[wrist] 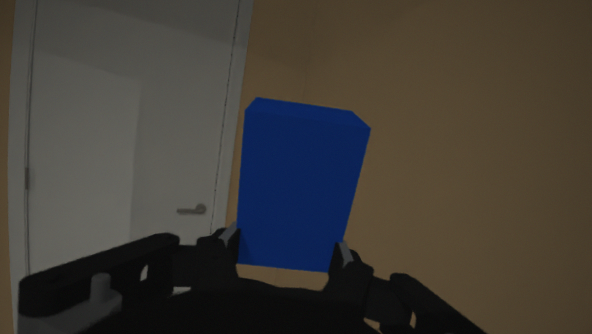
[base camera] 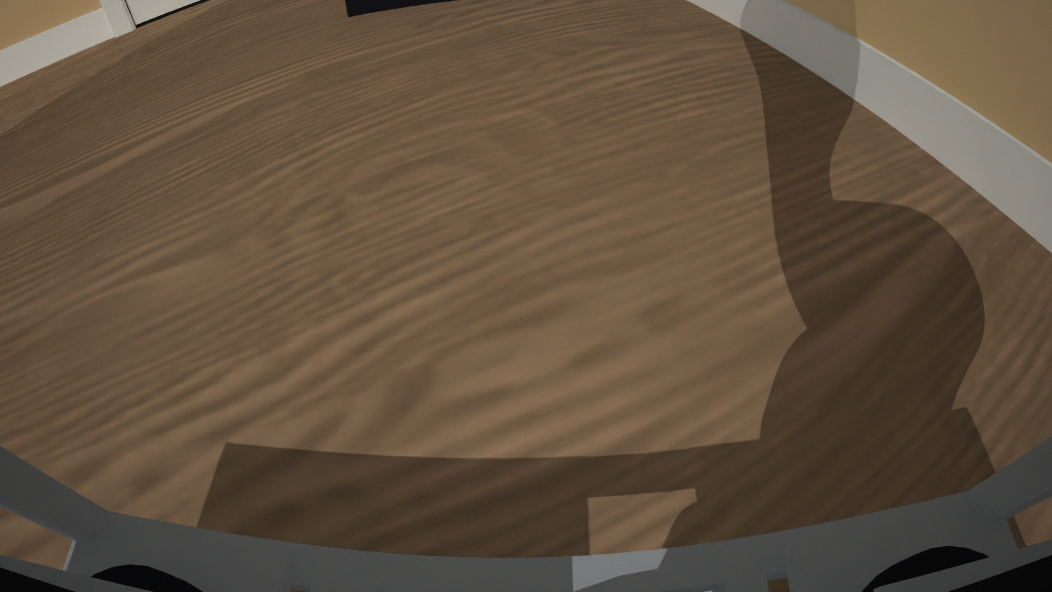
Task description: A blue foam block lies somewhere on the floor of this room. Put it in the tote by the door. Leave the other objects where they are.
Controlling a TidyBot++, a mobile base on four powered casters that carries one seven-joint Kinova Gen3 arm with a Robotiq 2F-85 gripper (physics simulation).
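Places are measured from the arm's base along level axes (x up, y back, z right), in centimetres.
Pixels of known places: gripper, fingertip midpoint: (wrist: 286, 246).
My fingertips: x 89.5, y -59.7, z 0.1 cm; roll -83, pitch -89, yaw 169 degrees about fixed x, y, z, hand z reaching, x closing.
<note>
Ahead of a thing's pixels: the offset from my fingertips to its middle. "*": to the spot under its first point. Level surfaces: height alone.
The blue foam block @(dx +3.8, dy -0.4, dz -0.1 cm) (wrist: 300, 185) stands upright between the fingertips in the wrist view, with the wall and part of the door behind it. My gripper (wrist: 286, 246) is shut on the blue foam block, gripping its lower end from both sides. The block and gripper do not show in the base camera view. At the top edge of the base camera view, the lower part of a black object @(* dx -128.3, dy -52.3, dz -25.2 cm) (base camera: 393, 5) stands on the floor; too little shows to tell whether it is the tote. The white door (wrist: 85, 140) with a grey handle @(* dx -36.2, dy -105.8, dz -47.1 cm) (wrist: 192, 210) is at the left of the wrist view.
In the base camera view, a tan wall (base camera: 978, 66) with a white baseboard (base camera: 934, 121) runs down the right side. The bottom of a white door (base camera: 165, 8) shows at the top left. The arm's shadow falls on the wooden floor @(dx -129.1 cm) (base camera: 478, 257) at the right.
</note>
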